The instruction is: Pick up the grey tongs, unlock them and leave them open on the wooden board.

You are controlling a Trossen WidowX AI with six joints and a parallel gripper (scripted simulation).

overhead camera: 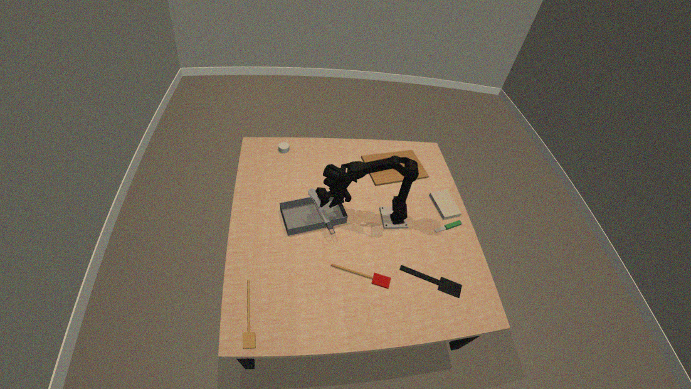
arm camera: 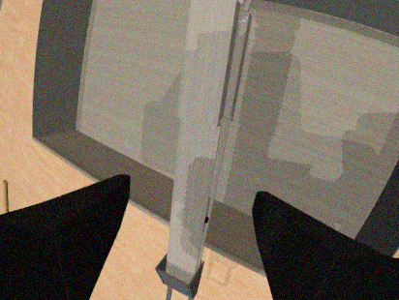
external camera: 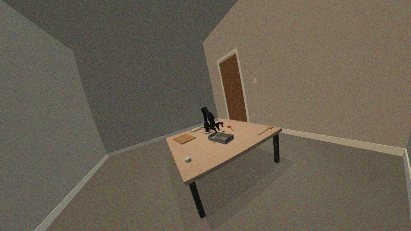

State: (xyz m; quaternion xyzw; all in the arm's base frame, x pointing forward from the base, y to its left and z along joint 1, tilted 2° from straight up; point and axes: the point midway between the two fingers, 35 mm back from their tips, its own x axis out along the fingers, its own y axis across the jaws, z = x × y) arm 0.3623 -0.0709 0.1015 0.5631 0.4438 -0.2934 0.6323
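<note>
My gripper tip is now 7 cm above the grey roasting tin, 5 cm short of it and 2 cm to the left of it. Round my gripper tip: white cup: 53 cm to the right, 15 cm ahead, 8 cm below; wooden board: 50 cm behind, 32 cm to the right, 9 cm below; red spatula: 35 cm to the left, 13 cm behind, 9 cm below.
</note>
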